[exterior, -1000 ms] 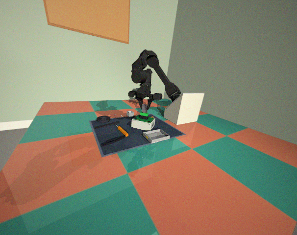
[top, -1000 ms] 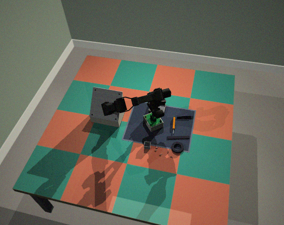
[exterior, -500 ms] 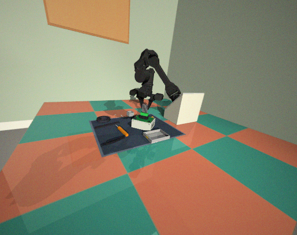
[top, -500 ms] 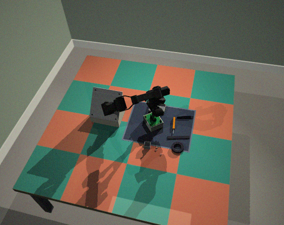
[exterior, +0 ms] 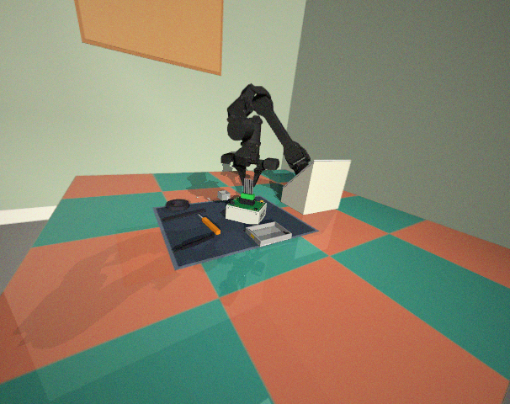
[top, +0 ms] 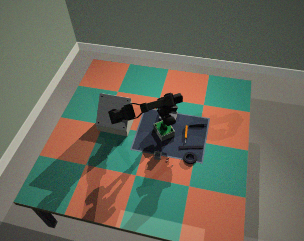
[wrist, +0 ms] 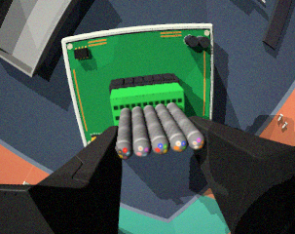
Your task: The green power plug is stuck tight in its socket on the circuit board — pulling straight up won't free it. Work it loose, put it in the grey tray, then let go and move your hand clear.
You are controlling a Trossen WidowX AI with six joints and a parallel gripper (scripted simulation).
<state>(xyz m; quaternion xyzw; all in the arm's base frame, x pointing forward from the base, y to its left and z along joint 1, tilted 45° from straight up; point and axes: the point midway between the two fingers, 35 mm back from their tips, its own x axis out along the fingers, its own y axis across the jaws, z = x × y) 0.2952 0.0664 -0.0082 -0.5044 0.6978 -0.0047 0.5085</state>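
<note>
Right now the green power plug is 30 mm below my gripper tip. The rest, counted from my gripper tip: black bar (200 mm ahead, 120 mm below, 70 mm to the right); dark mat (120 mm below, 50 mm ahead).
</note>
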